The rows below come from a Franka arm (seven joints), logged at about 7 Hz.
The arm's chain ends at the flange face. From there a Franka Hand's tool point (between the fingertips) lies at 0.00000 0.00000 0.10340 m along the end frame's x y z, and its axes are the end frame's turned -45 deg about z.
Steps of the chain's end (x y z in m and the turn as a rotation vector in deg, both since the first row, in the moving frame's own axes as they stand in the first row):
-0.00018, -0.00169, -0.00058, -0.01, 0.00, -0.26
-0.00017, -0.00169, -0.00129, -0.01, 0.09, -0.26
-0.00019, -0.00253, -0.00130, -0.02, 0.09, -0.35
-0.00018, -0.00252, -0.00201, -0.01, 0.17, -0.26
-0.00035, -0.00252, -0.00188, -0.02, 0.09, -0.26
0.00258, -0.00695, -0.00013, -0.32, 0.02, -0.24
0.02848, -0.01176, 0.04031, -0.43, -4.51, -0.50
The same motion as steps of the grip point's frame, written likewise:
0.00105, -0.00131, -0.00058, -0.01, -0.01, -0.26
0.00118, -0.00119, -0.00129, -0.07, 0.06, -0.26
0.00174, -0.00178, -0.00130, -0.08, 0.05, -0.35
0.00186, -0.00168, -0.00201, -0.13, 0.11, -0.26
0.00162, -0.00189, -0.00188, -0.08, 0.05, -0.26
0.00636, -0.00266, -0.00013, -0.24, -0.21, -0.24
0.02213, 0.00665, 0.03999, 2.88, -3.49, -0.50

